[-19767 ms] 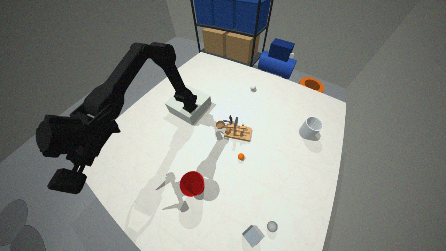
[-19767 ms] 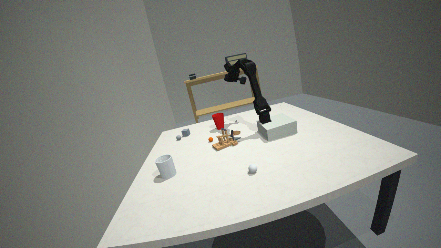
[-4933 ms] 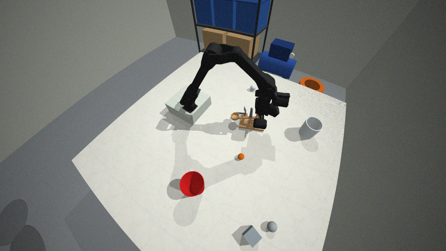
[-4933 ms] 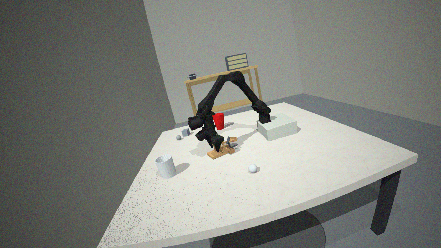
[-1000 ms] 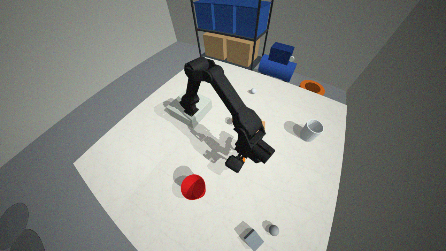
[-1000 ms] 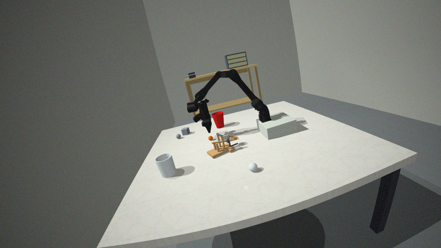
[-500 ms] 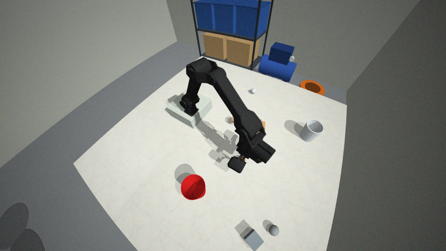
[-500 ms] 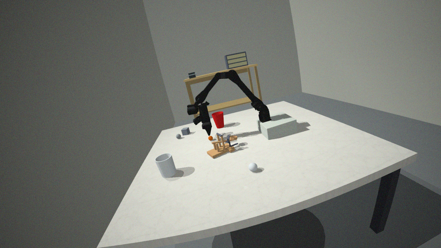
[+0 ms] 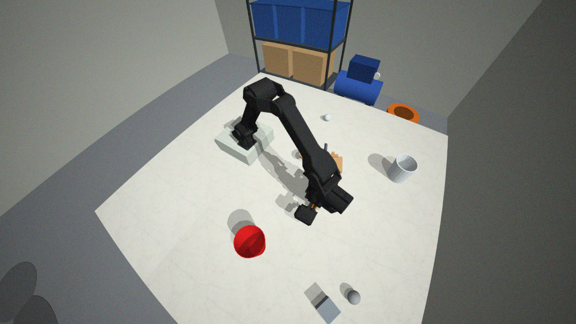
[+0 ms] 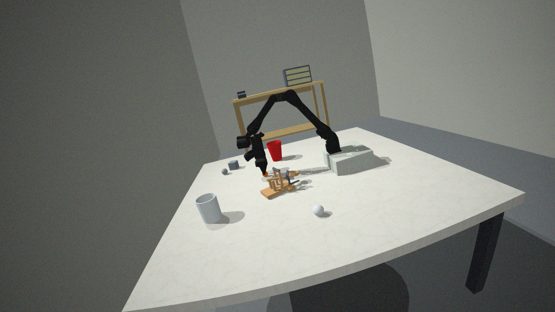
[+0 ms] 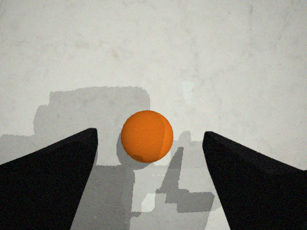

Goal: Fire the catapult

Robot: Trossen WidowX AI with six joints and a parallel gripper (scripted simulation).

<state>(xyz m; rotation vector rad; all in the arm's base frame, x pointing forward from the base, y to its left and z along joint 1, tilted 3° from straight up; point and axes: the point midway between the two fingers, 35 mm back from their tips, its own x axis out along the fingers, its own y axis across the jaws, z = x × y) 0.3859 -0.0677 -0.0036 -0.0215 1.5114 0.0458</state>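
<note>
My gripper tip is now 1 cm above the orange ball. The rest, counted from my gripper tip: red cup 23 cm to the right, 9 cm behind, 1 cm above; dark lever 22 cm to the left, 13 cm behind, 3 cm above; catapult 20 cm to the left, 9 cm behind, 3 cm above.
</note>
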